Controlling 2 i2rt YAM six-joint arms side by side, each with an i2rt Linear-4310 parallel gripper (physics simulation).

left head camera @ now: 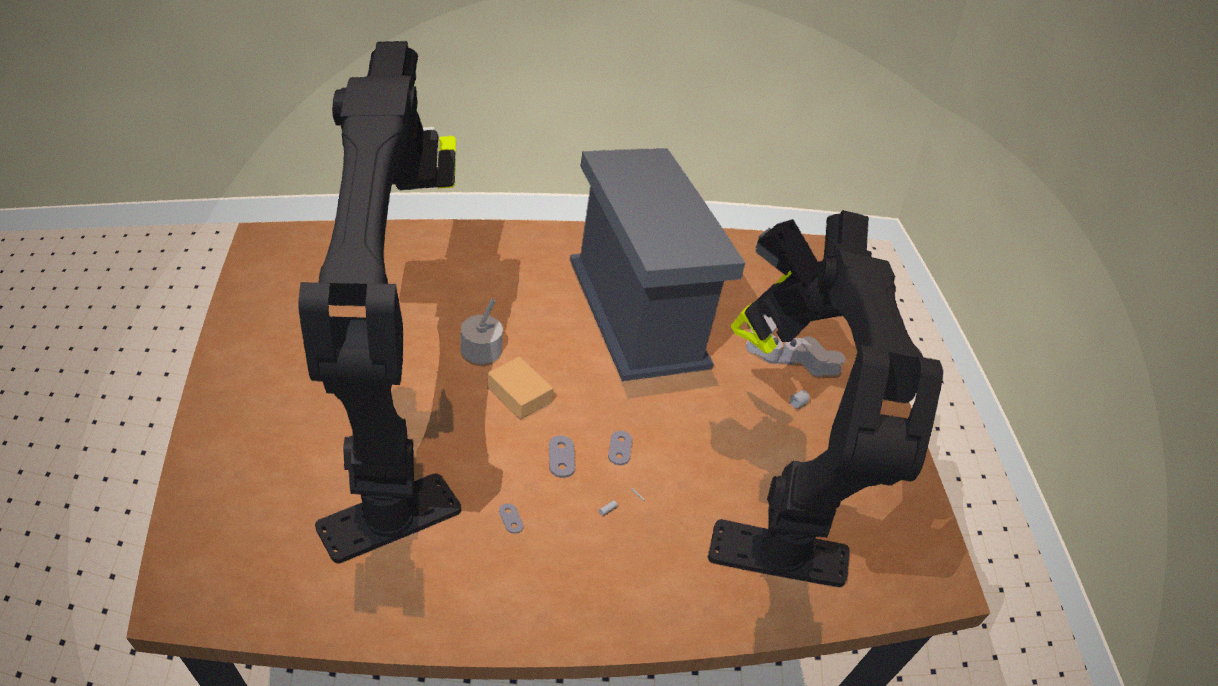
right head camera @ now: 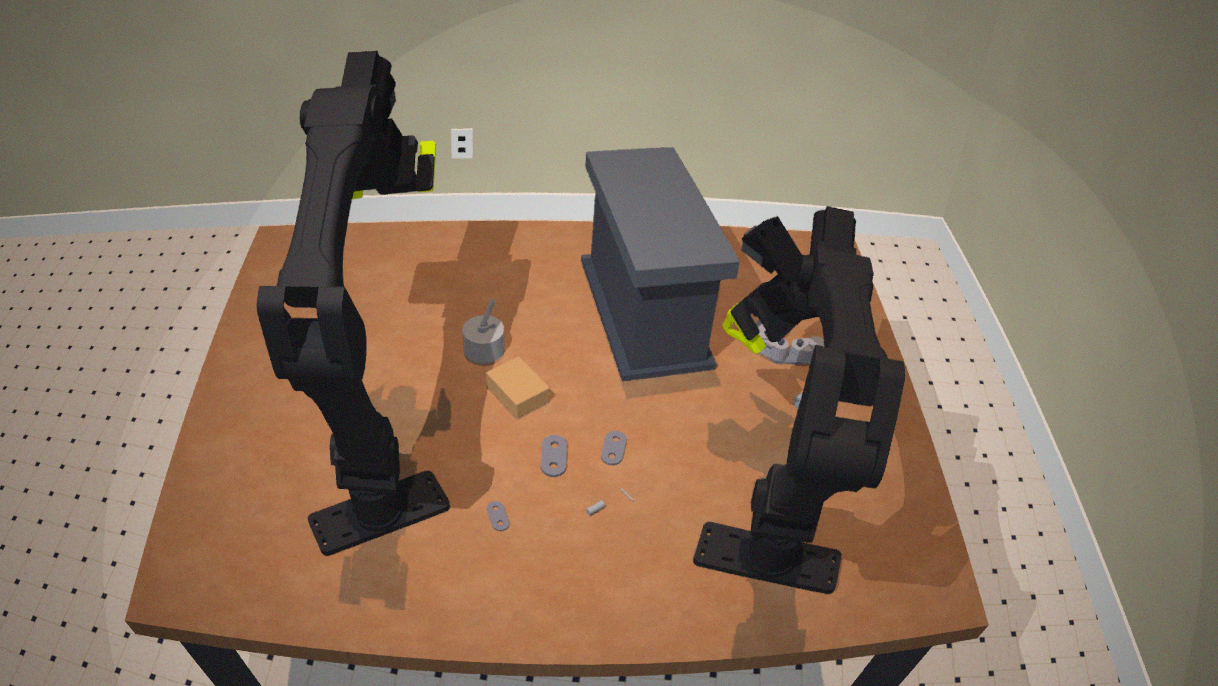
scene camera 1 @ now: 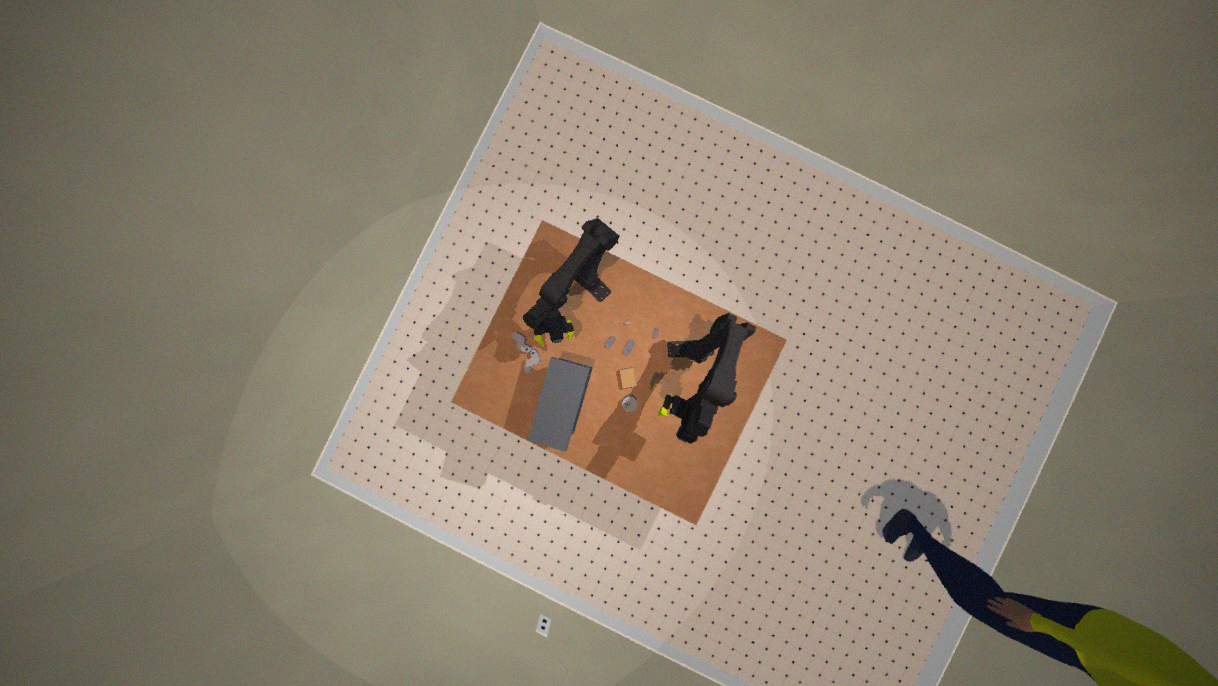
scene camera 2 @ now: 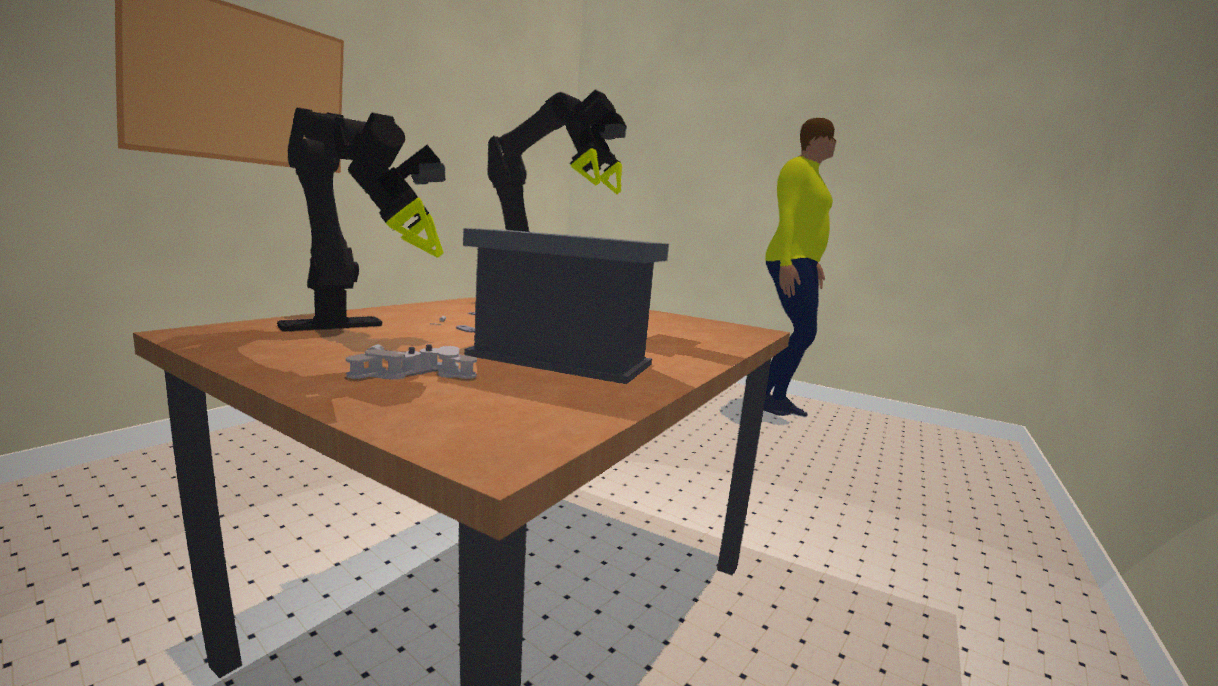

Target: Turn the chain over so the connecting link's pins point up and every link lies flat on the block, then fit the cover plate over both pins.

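Pixels of known places: left gripper, between the fingertips: [left head camera: 407,185] [right head camera: 395,189] [scene camera 1: 671,421] [scene camera 2: 608,188]; right gripper, between the fingertips: [left head camera: 754,310] [right head camera: 748,309] [scene camera 1: 556,343] [scene camera 2: 437,251]; left arm's base, origin of its link: [left head camera: 387,519] [right head camera: 377,515] [scene camera 1: 690,348]; right arm's base, origin of its link: [left head camera: 780,556] [right head camera: 768,560] [scene camera 1: 590,281] [scene camera 2: 331,325].
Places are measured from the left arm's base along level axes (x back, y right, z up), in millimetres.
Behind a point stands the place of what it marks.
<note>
The grey chain [left head camera: 818,356] @[x 72, y 724, z 35 mm] [scene camera 1: 530,352] [scene camera 2: 392,363] @[x 40, y 746, z 23 mm] lies on the table beside the dark grey block [left head camera: 660,213] @[x -157, y 532, z 220 mm] [right head camera: 656,208] @[x -167, y 537, z 220 mm] [scene camera 1: 560,404] @[x -184, y 541, z 220 mm] [scene camera 2: 562,306] @[x -189, y 614, z 107 mm], not on it. Two small dark stubs stand up from its middle in scene camera 2; I cannot tell whether they are the connecting link's pins. Three two-hole plates, a large one [left head camera: 561,466] @[x 28, y 261, z 2 mm], a medium one [left head camera: 619,448] @[x 44, y 347, z 4 mm] and a small one [left head camera: 511,518] @[x 75, y 150, z 3 mm], lie flat; I cannot tell which is the cover plate. My right gripper [scene camera 1: 554,334] @[x 42, y 555, z 177 mm] is open and empty above the table near the chain. My left gripper [scene camera 1: 664,410] @[x -234, y 157, z 334 mm] [scene camera 2: 603,174] @[x -234, y 157, z 334 mm] is open and empty, high up.
A grey cylinder with a rod [left head camera: 481,340] @[x -202, y 264, z 42 mm] [right head camera: 483,340] @[x -201, y 267, z 42 mm] and a tan block [left head camera: 519,387] @[x -102, y 271, z 30 mm] [right head camera: 518,387] @[x -100, y 274, z 30 mm] stand between the left arm and dark block. A small roller [left head camera: 799,398] @[x 116, y 640, z 21 mm] lies near the right arm. A short cylinder [left head camera: 608,507] @[x 125, y 270, z 9 mm] and thin pin [left head camera: 637,494] @[x 123, y 321, z 1 mm] lie near the plates.
</note>
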